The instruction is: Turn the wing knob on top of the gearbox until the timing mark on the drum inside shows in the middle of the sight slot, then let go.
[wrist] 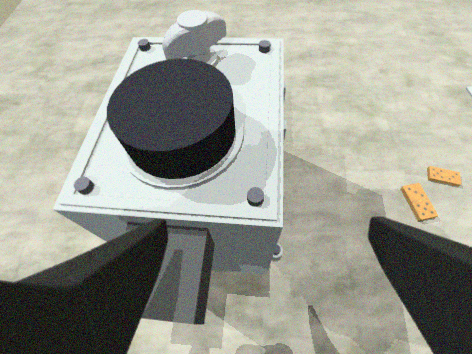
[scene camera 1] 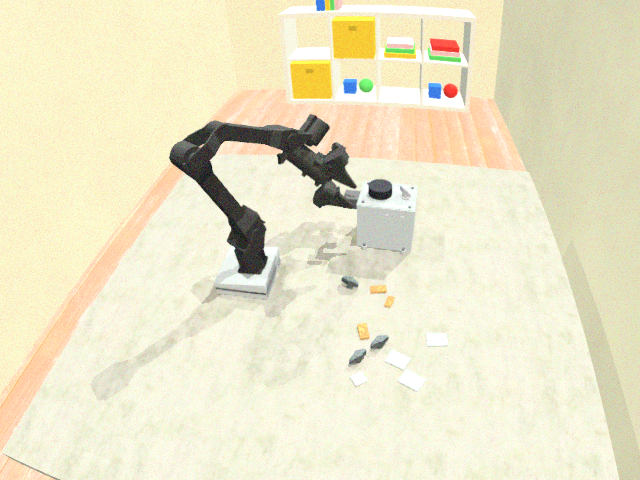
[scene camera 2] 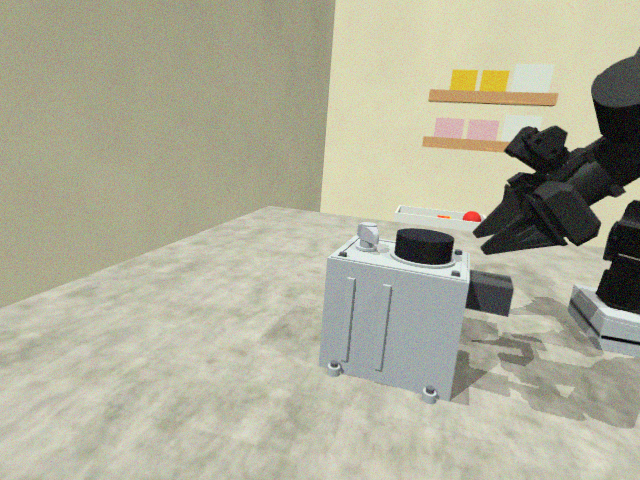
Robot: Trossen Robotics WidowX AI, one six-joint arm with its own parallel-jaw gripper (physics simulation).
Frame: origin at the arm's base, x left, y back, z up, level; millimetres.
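Seen in the pictures: gripper, fingertip midpoint: (wrist: 267, 228) (scene camera 1: 354, 197) (scene camera 2: 478, 242); arm's base, origin of the base link: (scene camera 1: 253, 264) (scene camera 2: 626, 305).
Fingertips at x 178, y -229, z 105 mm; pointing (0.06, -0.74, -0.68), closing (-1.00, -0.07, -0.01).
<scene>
Offsets run from my fingertips to a thing's top centre. "*": to the spot under its first point.
The pale grey gearbox @[dz +19, dx +50, dy -61 mm] (scene camera 1: 385, 227) (scene camera 2: 418, 320) (wrist: 262, 105) stands upright on the mat. Its light grey wing knob @[dz +19, dx +49, dy -128 mm] (scene camera 1: 405, 192) (scene camera 2: 368, 235) (wrist: 192, 37) is on the top, on the side away from the arm. A wide black cylinder @[* dz +12, dx +31, dy -63 mm] (scene camera 1: 380, 189) (scene camera 2: 424, 245) (wrist: 172, 105) stands on the top between the knob and the gripper. My gripper (scene camera 1: 355, 196) (scene camera 2: 478, 243) (wrist: 267, 228) is open and empty at the arm-side edge of the gearbox, angled downward and apart from the knob. I cannot make out the sight slot, drum or timing mark.
A dark grey block @[* dz -36, dx +74, dy +15 mm] (scene camera 2: 490, 293) (wrist: 192, 275) juts from the gearbox's arm side, below the fingers. Orange dotted tiles @[dz -146, dx -166, dy -87 mm] (scene camera 1: 377, 289) (wrist: 420, 201), dark grey pieces @[dz -125, dx -164, dy -15 mm] (scene camera 1: 349, 281) and white squares @[dz -150, dx -301, dy -242 mm] (scene camera 1: 436, 339) lie on the mat. A white tray (scene camera 2: 405, 214) stands beyond the gearbox in scene camera 2.
</scene>
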